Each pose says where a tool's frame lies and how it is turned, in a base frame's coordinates. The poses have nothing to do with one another.
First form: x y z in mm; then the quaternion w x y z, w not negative.
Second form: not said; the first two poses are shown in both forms.
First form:
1: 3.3 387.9 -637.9 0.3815 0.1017 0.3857 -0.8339
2: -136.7 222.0 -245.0 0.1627 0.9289 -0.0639 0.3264
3: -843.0 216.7 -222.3 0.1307 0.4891 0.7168 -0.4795
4: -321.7 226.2 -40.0 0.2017 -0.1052 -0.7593 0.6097
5: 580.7 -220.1 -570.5 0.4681 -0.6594 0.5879 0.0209
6: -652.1 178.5 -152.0 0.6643 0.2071 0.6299 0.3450
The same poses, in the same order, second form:
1: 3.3 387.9 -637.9 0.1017 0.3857 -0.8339 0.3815
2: -136.7 222.0 -245.0 0.9289 -0.0639 0.3264 0.1627
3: -843.0 216.7 -222.3 0.4891 0.7168 -0.4795 0.1307
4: -321.7 226.2 -40.0 -0.1052 -0.7593 0.6097 0.2017
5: 580.7 -220.1 -570.5 -0.6594 0.5879 0.0209 0.4681
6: -652.1 178.5 -152.0 0.2071 0.6299 0.3450 0.6643
